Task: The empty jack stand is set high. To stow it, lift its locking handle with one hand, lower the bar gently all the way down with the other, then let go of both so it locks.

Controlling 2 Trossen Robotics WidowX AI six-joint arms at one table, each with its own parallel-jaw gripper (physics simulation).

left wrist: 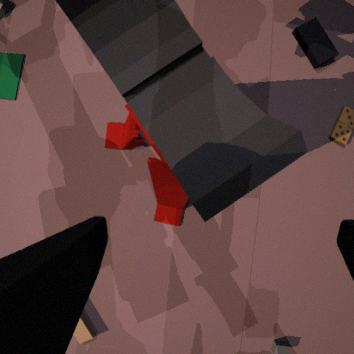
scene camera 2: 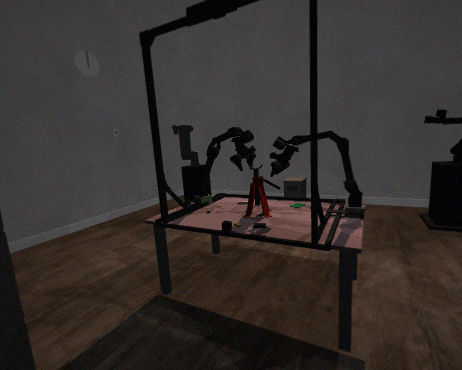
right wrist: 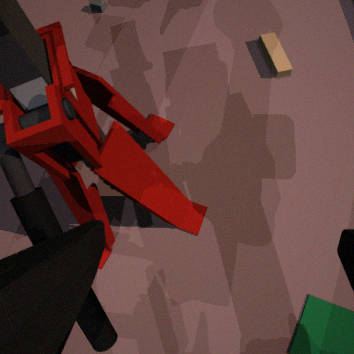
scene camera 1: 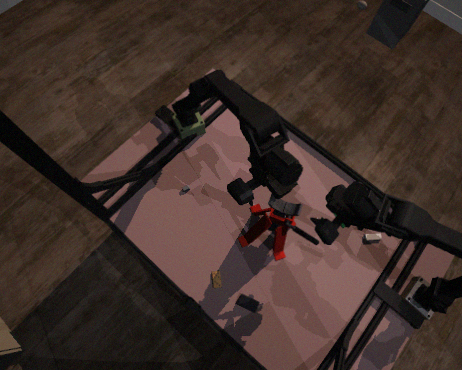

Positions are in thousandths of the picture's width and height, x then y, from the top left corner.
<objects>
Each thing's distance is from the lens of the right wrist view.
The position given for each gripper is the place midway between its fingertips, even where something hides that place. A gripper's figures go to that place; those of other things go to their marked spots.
right gripper (right wrist: 629,671): 0.10 m
grey saddle bar (right wrist: 92,196): 0.13 m
black locking handle (right wrist: 89,581): 0.14 m
green card (right wrist: 903,903): 0.37 m
tan block (right wrist: 790,182): 0.43 m
The marked spots on the green card and the tan block are 0.34 m apart.
</objects>
